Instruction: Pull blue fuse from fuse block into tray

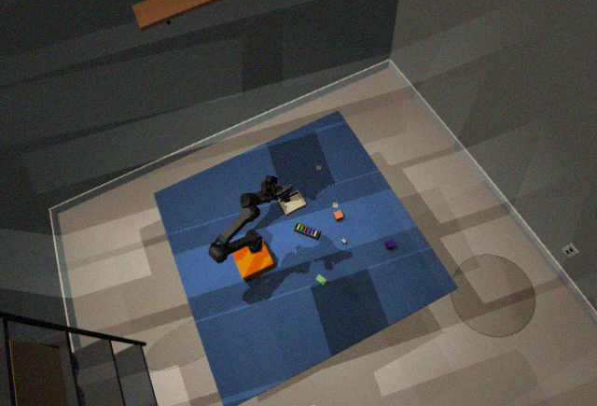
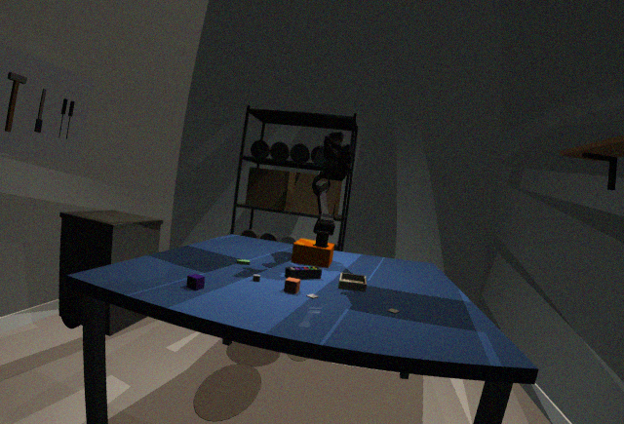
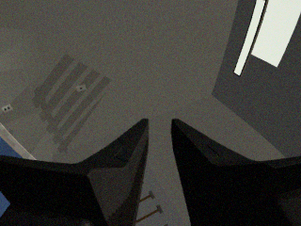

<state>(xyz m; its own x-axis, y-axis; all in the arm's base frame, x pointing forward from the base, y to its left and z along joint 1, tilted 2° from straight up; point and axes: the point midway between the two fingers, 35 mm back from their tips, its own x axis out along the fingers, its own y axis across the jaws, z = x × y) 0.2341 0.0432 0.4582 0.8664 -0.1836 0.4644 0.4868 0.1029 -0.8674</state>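
My gripper tip is 30 mm short of the blue fuse, 20 mm to the left of it and 540 mm above it. From my gripper tip the other things lie so: purple cube (430 mm ahead, 210 mm to the right, 540 mm below); then tray (10 mm behind, 180 mm to the left, 560 mm below); then orange cube (220 mm ahead, 20 mm to the left, 540 mm below).
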